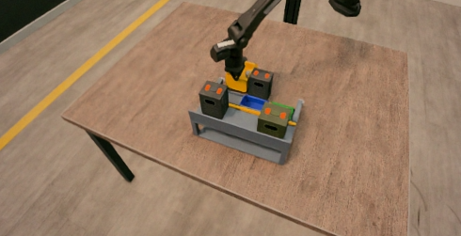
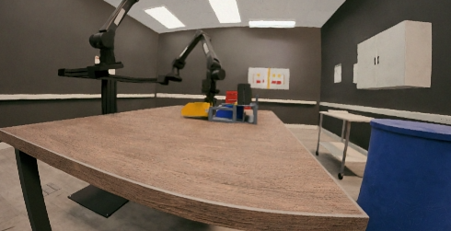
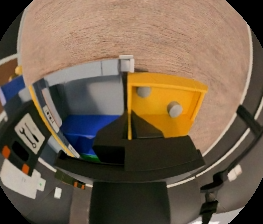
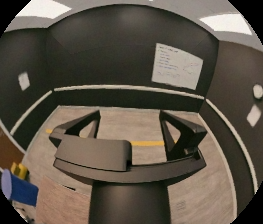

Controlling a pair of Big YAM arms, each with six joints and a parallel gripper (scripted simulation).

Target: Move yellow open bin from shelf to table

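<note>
Now: left hand 80 mm past the yellow open bin, 30 mm above it and 10 mm to the left of it. The rest, counted from my left hand: grey shelf 130 mm ahead, 120 mm to the left, 20 mm below; dark lidded bin 100 mm to the left, 40 mm behind, 30 mm below.
</note>
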